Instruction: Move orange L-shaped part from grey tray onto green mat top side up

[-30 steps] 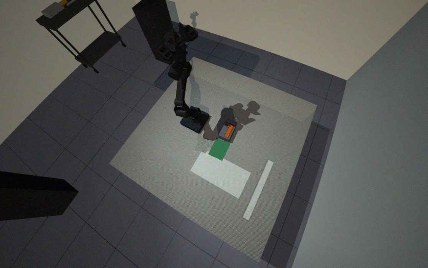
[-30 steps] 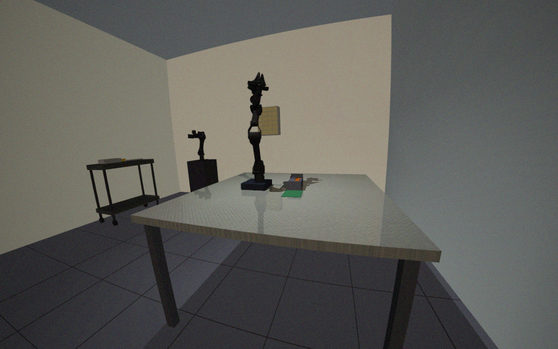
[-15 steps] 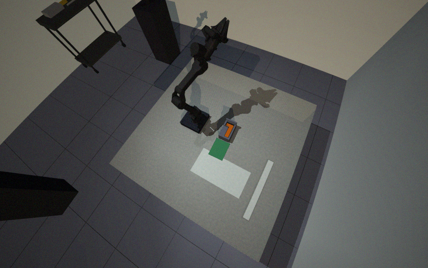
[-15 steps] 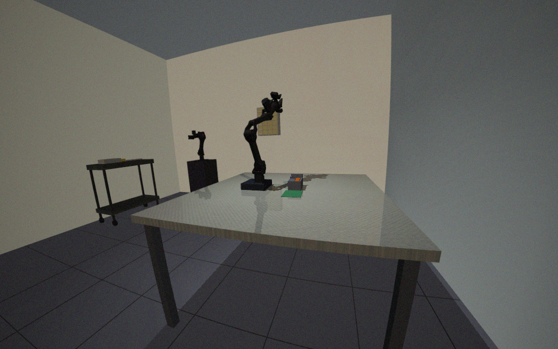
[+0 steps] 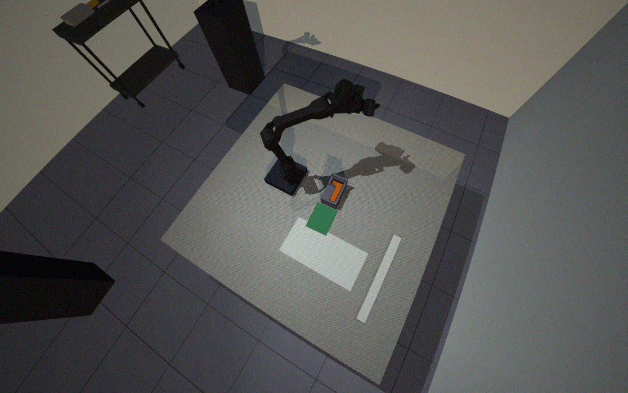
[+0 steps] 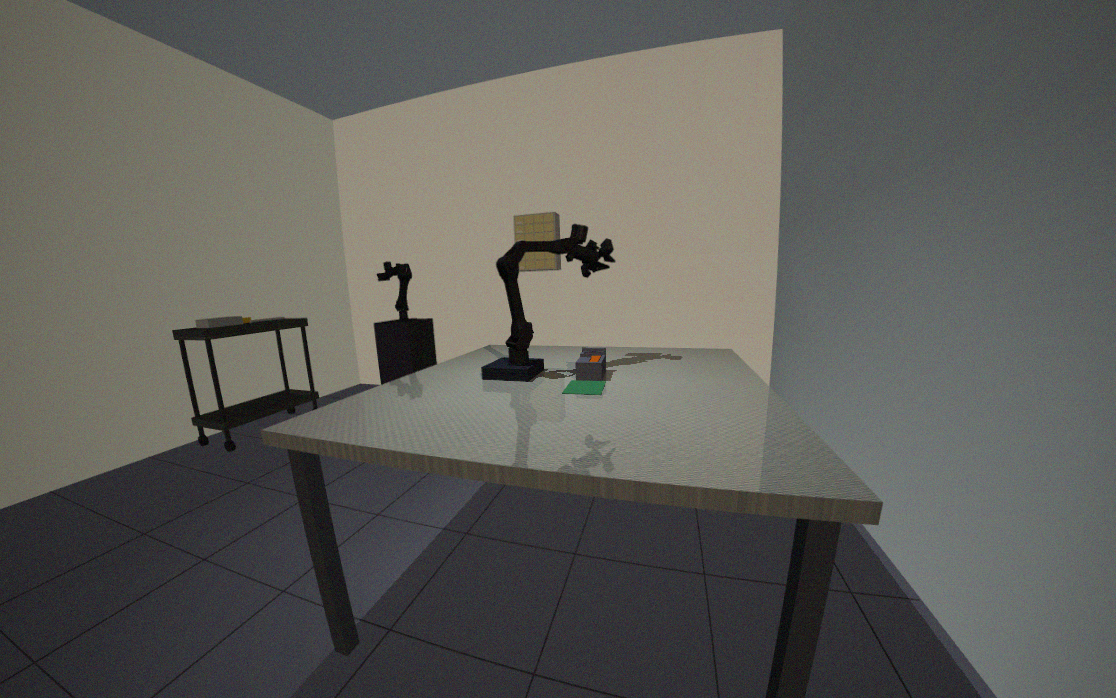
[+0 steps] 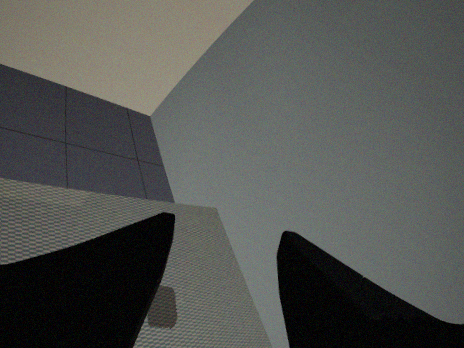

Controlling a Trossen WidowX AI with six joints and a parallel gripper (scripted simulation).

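The orange L-shaped part is 4 cm behind my gripper tip, 29 cm to the right of it and 36 cm below it. Round my gripper tip: green mat: 4 cm behind, 46 cm to the right, 42 cm below.
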